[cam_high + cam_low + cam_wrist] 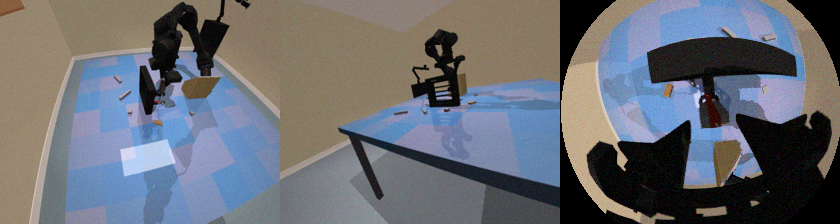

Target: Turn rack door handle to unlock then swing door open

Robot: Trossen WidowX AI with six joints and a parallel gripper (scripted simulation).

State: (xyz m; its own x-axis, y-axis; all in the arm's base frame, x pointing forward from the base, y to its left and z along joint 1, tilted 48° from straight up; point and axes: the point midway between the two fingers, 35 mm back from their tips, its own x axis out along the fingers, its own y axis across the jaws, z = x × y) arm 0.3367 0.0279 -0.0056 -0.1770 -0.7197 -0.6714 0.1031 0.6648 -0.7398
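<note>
Right now the grey handle is 10 mm behind my gripper tip and 70 mm below it. Also, from my gripper tip: orange piece (50 mm ahead, 120 mm to the left, 180 mm below).
</note>
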